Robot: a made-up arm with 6 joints. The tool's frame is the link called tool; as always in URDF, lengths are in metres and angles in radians. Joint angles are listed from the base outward. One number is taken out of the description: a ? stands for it. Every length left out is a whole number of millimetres.
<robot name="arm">
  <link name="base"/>
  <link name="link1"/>
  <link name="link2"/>
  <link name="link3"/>
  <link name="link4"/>
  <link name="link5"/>
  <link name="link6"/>
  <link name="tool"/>
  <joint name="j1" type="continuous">
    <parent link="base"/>
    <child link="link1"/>
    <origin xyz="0 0.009 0.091" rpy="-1.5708 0 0"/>
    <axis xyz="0 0 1"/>
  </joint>
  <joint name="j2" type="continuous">
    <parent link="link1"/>
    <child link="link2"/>
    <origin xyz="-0.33 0 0" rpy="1.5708 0 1.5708"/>
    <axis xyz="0 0 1"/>
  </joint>
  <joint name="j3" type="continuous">
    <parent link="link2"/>
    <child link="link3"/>
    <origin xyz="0.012 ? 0" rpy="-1.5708 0 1.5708"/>
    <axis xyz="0 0 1"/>
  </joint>
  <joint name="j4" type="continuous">
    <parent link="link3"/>
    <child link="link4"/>
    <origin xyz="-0.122 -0.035 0" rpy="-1.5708 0 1.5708"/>
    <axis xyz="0 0 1"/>
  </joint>
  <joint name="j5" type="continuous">
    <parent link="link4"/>
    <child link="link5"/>
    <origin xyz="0.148 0.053 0" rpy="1.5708 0 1.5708"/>
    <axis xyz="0 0 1"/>
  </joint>
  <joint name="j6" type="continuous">
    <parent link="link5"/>
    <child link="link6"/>
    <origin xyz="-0.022 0.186 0" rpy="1.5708 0 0"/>
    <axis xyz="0 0 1"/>
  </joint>
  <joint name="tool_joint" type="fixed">
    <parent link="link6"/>
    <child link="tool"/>
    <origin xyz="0.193 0.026 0" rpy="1.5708 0 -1.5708"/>
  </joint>
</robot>
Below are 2 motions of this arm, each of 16 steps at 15 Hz.
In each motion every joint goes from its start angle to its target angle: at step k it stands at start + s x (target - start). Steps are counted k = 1, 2, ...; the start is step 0. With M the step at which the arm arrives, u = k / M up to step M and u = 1 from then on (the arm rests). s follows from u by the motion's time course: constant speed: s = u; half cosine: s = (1 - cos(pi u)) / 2; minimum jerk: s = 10 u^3 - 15 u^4 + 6 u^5.
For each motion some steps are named. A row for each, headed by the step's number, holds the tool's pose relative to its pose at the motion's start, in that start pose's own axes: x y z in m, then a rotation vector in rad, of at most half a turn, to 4 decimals.
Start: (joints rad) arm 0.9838 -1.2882 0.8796 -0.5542 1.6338 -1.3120
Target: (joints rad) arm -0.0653 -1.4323 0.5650 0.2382 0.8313 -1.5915
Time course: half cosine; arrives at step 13
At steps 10, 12, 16:
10: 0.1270 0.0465 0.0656 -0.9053 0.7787 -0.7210
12: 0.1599 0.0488 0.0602 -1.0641 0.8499 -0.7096
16: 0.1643 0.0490 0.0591 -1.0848 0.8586 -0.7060

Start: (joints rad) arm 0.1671 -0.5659 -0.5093 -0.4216 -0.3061 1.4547
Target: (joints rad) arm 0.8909 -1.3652 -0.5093 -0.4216 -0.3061 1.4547
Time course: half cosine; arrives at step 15
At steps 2, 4, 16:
2: -0.0280 0.0014 0.0013 -0.0018 0.0051 -0.0463
4: -0.1060 0.0091 0.0086 -0.0127 0.0185 -0.1769
16: -0.5378 0.1869 0.1754 -0.3118 0.0573 -1.0168

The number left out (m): -0.051
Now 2 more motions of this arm.
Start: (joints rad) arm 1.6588 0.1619 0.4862 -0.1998 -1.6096 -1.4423
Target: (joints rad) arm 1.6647 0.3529 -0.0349 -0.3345 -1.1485 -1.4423
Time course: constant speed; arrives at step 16
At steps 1, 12, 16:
1: 0.0030 -0.0028 0.0038 -0.0041 -0.0298 0.0112
12: 0.0134 -0.0356 0.0618 -0.1210 -0.3325 0.0956
16: 0.0056 -0.0469 0.0878 -0.1930 -0.4249 0.1086

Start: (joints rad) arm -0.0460 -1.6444 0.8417 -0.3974 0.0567 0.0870
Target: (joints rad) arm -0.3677 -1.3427 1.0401 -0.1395 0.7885 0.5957
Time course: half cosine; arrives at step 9
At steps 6, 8, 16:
6: 0.0183 0.0486 0.0337 -0.3267 0.0339 -0.2710
8: 0.0162 0.0796 0.0430 -0.3934 0.0513 -0.4209
16: 0.0158 0.0846 0.0440 -0.4009 0.0541 -0.4436

